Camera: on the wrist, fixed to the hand. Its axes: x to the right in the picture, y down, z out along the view.
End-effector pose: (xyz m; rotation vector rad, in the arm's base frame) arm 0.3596 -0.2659 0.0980 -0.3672 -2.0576 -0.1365
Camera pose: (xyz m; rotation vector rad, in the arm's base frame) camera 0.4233 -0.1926 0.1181 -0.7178 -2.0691 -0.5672
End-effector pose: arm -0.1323 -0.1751 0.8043 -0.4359 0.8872 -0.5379
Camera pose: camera -0.1444 -0.1138 0.7273 -0.8325 0.9542 -0.2615
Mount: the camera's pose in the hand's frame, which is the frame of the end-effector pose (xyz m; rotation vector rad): 0.0033 0.0884 -0.0448 -0.4545 -0.0674 0.0590
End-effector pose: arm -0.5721 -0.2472 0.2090 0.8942 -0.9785 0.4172
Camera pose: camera -0.6054 -0.1595 0.2411 0.4711 -1.1069 0.2007
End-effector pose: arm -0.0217 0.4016 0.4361 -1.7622 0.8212 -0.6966
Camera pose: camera -0.0724 0.3528 0.3662 -2.1415 1.0390 -0.4280
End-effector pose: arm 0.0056 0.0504 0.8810 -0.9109 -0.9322 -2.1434
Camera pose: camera 0.0547 -0.0350 0.8923 -1.2153 -0.4417 -2.3276
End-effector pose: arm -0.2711 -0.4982 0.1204 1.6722 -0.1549 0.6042
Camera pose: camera -0.3197 -0.4728 0.2030 1.2505 -0.3638 0.5113
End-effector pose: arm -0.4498 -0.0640 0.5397 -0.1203 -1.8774 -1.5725
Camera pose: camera -0.3910 -0.0819 0.6175 -0.4282 -1.5181 -1.9481
